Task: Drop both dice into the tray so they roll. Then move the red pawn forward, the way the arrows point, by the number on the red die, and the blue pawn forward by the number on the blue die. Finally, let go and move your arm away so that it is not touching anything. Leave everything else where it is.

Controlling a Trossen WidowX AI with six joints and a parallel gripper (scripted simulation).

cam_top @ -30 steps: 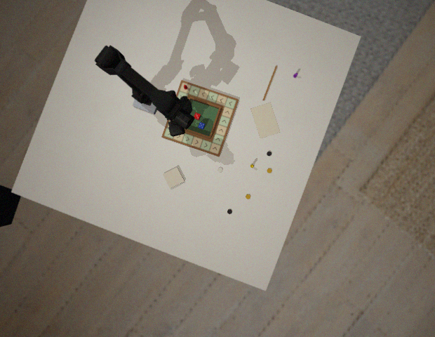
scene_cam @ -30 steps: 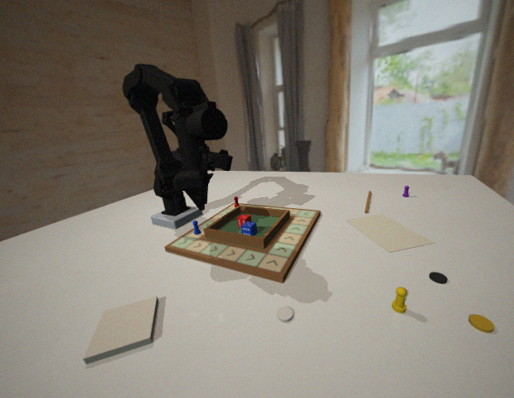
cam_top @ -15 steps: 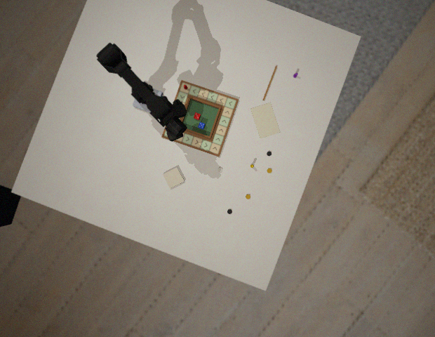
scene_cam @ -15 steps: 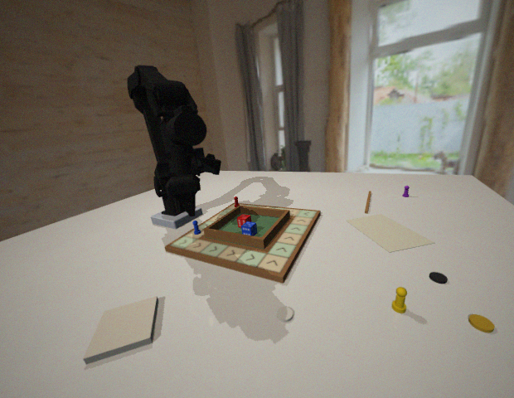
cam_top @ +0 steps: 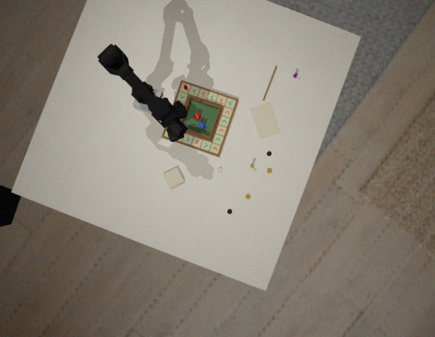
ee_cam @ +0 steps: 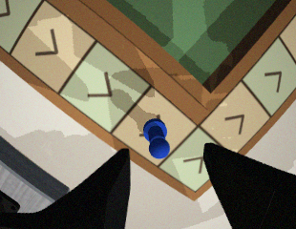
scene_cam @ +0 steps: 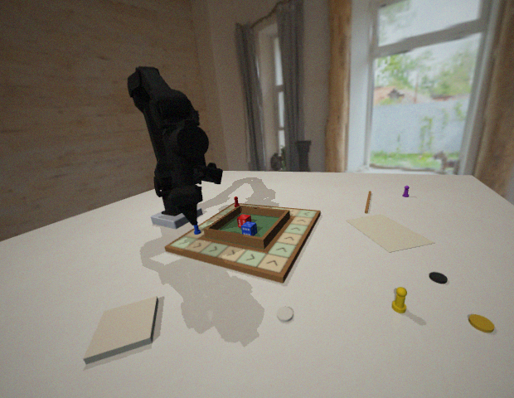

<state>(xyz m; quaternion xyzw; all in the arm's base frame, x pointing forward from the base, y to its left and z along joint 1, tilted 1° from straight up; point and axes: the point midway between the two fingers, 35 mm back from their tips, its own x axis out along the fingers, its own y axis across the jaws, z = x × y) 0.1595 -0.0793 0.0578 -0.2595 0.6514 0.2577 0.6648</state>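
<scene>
Right now my gripper tip is 20 mm above the blue pawn. From my gripper tip the other things lie so: red pawn (180 mm to the left, 20 mm below); tile (240 mm to the right, 80 mm ahead, 40 mm below); green tray (110 mm ahead, 70 mm to the left, 40 mm below).
</scene>
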